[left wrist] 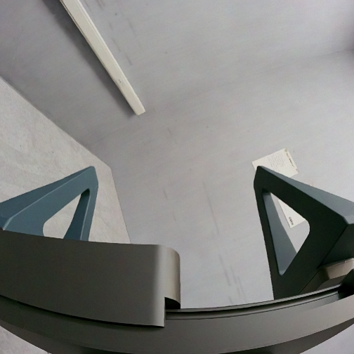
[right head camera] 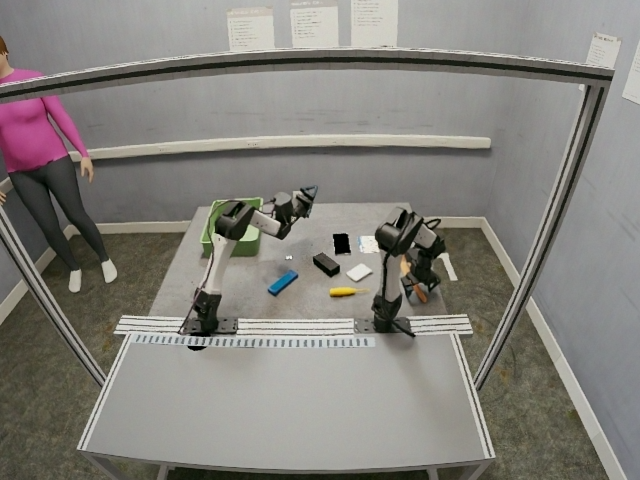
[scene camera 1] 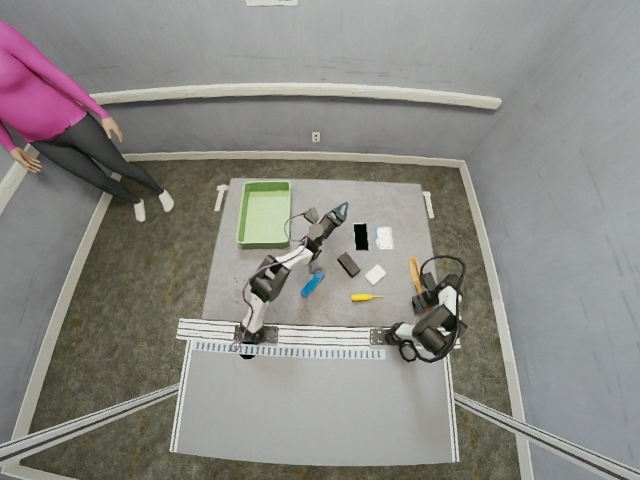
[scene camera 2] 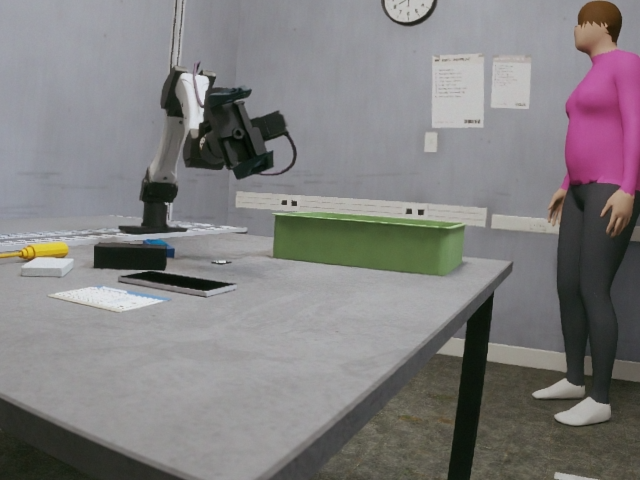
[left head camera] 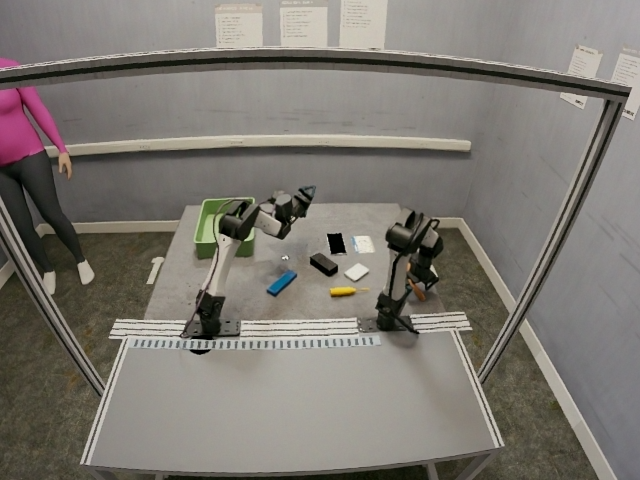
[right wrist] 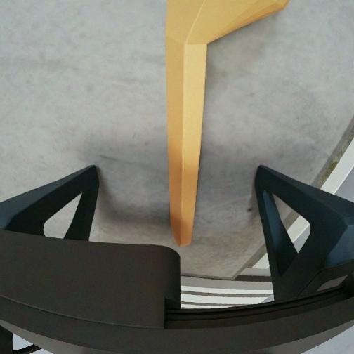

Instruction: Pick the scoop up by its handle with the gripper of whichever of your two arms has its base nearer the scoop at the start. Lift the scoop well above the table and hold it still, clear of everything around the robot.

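Places are measured from the left arm's base along level axes (x up, y right, z ahead), in metres.
Where they show: left gripper, fingertip midpoint: (right head camera: pixel 314 193) (scene camera 1: pixel 343 204) (scene camera 2: pixel 258 121) (left head camera: pixel 311 193); right gripper, fingertip midpoint: (right head camera: pixel 418 294) (scene camera 1: pixel 421 301) (left head camera: pixel 416 293); left arm's base at its link origin: (right head camera: pixel 210 326) (scene camera 1: pixel 256 333) (scene camera 2: pixel 154 230) (left head camera: pixel 212 329); right arm's base at its link origin: (right head camera: pixel 381 327) (scene camera 1: pixel 391 337) (left head camera: pixel 384 325).
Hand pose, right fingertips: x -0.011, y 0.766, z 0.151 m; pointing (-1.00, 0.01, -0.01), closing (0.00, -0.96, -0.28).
Things, the pixels of their top centre, and the offset from my right fingertips.
- orange scoop at its top centre: (right head camera: pixel 414 269) (left head camera: pixel 411 268) (scene camera 1: pixel 423 282) dx +0.055, dy -0.007, dz +0.084 m
- yellow screwdriver at its top centre: (scene camera 2: pixel 30 245) (right head camera: pixel 349 288) (left head camera: pixel 350 288) (scene camera 1: pixel 368 296) dx +0.024, dy -0.264, dz +0.021 m
- white box at its top centre: (scene camera 2: pixel 48 262) (right head camera: pixel 359 271) (left head camera: pixel 356 271) (scene camera 1: pixel 375 274) dx +0.011, dy -0.219, dz +0.130 m
- black box at its top centre: (scene camera 2: pixel 131 245) (right head camera: pixel 326 261) (left head camera: pixel 324 261) (scene camera 1: pixel 349 263) dx +0.033, dy -0.349, dz +0.176 m
- blue block at its top centre: (scene camera 2: pixel 158 242) (left head camera: pixel 282 281) (right head camera: pixel 282 280) (scene camera 1: pixel 312 283) dx +0.017, dy -0.521, dz +0.081 m
- phone at its top centre: (scene camera 2: pixel 176 279) (right head camera: pixel 341 243) (left head camera: pixel 336 243) (scene camera 1: pixel 361 236) dx +0.005, dy -0.278, dz +0.331 m
- card at its top centre: (scene camera 2: pixel 108 297) (right head camera: pixel 368 244) (left head camera: pixel 362 244) (scene camera 1: pixel 384 237) dx -0.002, dy -0.156, dz +0.328 m
- green bin at its top centre: (scene camera 2: pixel 374 218) (left head camera: pixel 225 218) (right head camera: pixel 233 218) (scene camera 1: pixel 264 209) dx +0.083, dy -0.773, dz +0.433 m
The orange scoop (left head camera: pixel 417 290) (right head camera: pixel 420 293) (scene camera 1: pixel 415 271) (right wrist: pixel 186 110) lies on the table at the right. In the right wrist view its handle runs down between the two fingers, with space on both sides, and its wider head is cut off at the top. My right gripper (right wrist: pixel 176 173) (right head camera: pixel 421 287) is open and points down over the handle; the exact height of its fingertips is hard to tell. My left gripper (left wrist: pixel 175 174) (scene camera 2: pixel 241 130) (scene camera 1: pixel 342 209) is open and empty, raised high over the back half of the table. The scoop does not show in scene camera 2.
A yellow screwdriver (left head camera: pixel 342 291) (scene camera 1: pixel 361 297), a white box (scene camera 1: pixel 375 274), a black box (scene camera 1: pixel 348 264), a blue block (scene camera 1: pixel 312 284), a phone (scene camera 1: pixel 360 237) and a card (scene camera 1: pixel 384 237) lie left of the scoop. A green bin (scene camera 1: pixel 264 244) stands back left. A person (scene camera 1: pixel 46 87) stands beyond the table.
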